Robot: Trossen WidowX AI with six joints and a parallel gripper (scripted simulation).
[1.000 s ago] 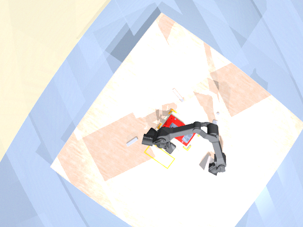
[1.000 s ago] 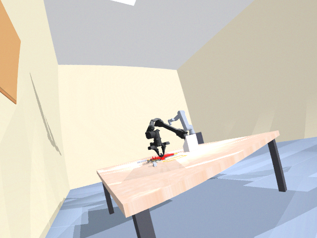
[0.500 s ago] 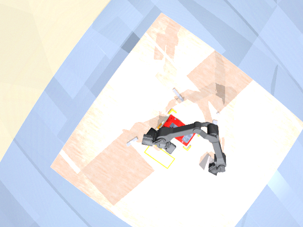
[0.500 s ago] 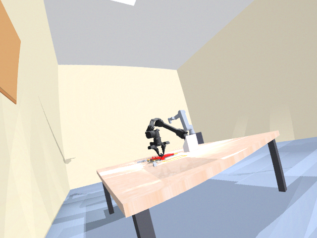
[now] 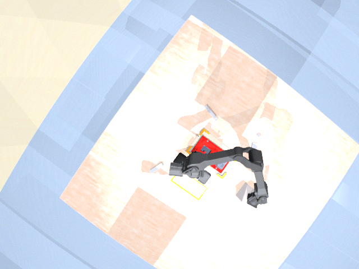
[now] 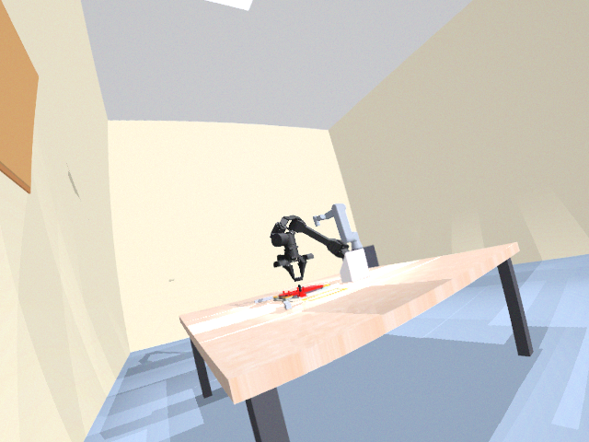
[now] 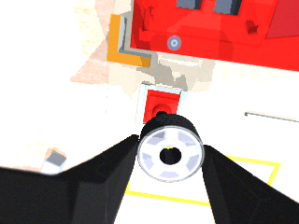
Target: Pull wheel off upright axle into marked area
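Right now the black axle is 5 cm below my gripper tip. Also, from my gripper tip: wheel: right at my gripper tip.
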